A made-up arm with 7 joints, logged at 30 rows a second.
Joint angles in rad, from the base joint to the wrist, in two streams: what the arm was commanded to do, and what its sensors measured. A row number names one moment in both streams.
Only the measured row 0 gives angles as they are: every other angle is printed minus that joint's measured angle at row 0.
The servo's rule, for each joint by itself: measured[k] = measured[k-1] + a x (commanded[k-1-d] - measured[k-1]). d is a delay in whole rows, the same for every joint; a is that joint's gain. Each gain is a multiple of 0.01, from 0.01 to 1. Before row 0 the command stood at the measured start. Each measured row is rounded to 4 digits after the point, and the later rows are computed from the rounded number. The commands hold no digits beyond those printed.
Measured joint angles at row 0:
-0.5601, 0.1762, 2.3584, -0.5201, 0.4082, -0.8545, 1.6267
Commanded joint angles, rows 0 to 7:
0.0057, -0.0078, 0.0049, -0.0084, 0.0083, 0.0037, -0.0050
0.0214, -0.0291, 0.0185, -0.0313, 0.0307, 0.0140, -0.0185
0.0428, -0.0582, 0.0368, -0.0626, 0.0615, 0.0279, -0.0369
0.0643, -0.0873, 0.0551, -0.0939, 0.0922, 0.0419, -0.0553
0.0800, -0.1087, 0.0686, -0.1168, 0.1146, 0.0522, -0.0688
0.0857, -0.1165, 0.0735, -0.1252, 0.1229, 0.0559, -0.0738
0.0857, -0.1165, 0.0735, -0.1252, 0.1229, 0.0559, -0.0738
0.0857, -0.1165, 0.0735, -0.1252, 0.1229, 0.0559, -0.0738
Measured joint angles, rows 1 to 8:
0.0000, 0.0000, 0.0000, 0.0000, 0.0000, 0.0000, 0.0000
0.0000, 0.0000, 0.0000, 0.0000, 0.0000, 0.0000, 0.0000
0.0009, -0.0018, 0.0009, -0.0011, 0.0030, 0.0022, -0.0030
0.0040, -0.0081, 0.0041, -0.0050, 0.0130, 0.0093, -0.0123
0.0098, -0.0196, 0.0100, -0.0125, 0.0305, 0.0205, -0.0271
0.0180, -0.0352, 0.0181, -0.0231, 0.0527, 0.0333, -0.0440
0.0273, -0.0521, 0.0272, -0.0353, 0.0750, 0.0446, -0.0589
0.0361, -0.0669, 0.0355, -0.0470, 0.0922, 0.0514, -0.0678
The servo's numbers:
d 2
a 0.15 0.23 0.18 0.13 0.36 0.60 0.60

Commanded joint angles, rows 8 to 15:
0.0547, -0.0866, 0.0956, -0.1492, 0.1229, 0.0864, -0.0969
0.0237, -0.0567, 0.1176, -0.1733, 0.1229, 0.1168, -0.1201
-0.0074, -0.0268, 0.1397, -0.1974, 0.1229, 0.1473, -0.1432
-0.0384, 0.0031, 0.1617, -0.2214, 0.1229, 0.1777, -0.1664
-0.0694, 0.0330, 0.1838, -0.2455, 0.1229, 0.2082, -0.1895
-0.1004, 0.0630, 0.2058, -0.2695, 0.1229, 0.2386, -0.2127
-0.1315, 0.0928, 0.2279, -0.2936, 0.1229, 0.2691, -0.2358
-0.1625, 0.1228, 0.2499, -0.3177, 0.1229, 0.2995, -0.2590
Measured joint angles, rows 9 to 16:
0.0435, -0.0783, 0.0423, -0.0572, 0.1033, 0.0541, -0.0714
0.0498, -0.0871, 0.0479, -0.0660, 0.1104, 0.0552, -0.0728
0.0505, -0.0870, 0.0565, -0.0768, 0.1149, 0.0739, -0.0873
0.0465, -0.0800, 0.0675, -0.0893, 0.1178, 0.0996, -0.1070
0.0384, -0.0678, 0.0805, -0.1034, 0.1196, 0.1282, -0.1287
0.0269, -0.0515, 0.0951, -0.1187, 0.1208, 0.1579, -0.1513
0.0125, -0.0321, 0.1111, -0.1352, 0.1216, 0.1881, -0.1742
-0.0044, -0.0102, 0.1281, -0.1527, 0.1221, 0.2184, -0.1973

